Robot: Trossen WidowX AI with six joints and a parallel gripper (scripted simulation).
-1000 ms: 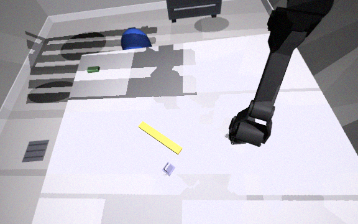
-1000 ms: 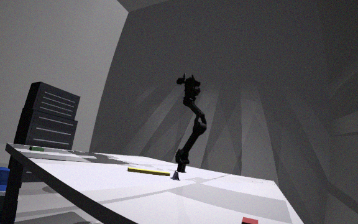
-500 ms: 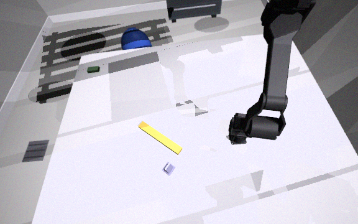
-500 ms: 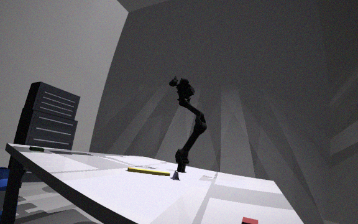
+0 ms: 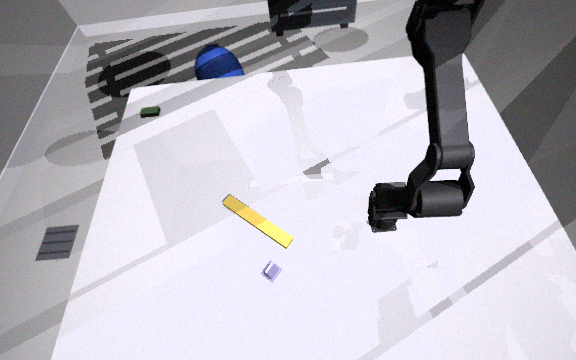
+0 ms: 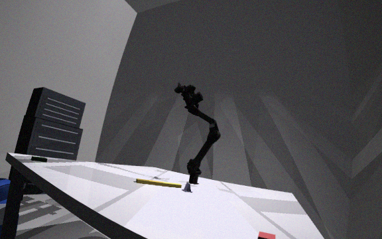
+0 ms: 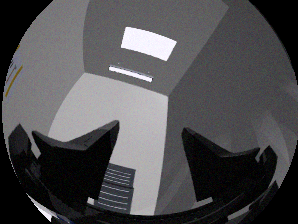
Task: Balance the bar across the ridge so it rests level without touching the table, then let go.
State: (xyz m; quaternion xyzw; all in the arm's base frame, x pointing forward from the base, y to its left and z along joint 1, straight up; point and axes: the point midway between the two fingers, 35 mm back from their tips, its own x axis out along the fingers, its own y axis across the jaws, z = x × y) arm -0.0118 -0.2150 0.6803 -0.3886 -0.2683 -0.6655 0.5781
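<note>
The yellow bar lies 700 mm below my gripper tip, 360 mm ahead of it and 200 mm to the left of it. The rest, counted from my gripper tip: red block: 750 mm ahead, 730 mm to the left, 690 mm below; green block: 750 mm ahead, 700 mm below, 270 mm to the right.
</note>
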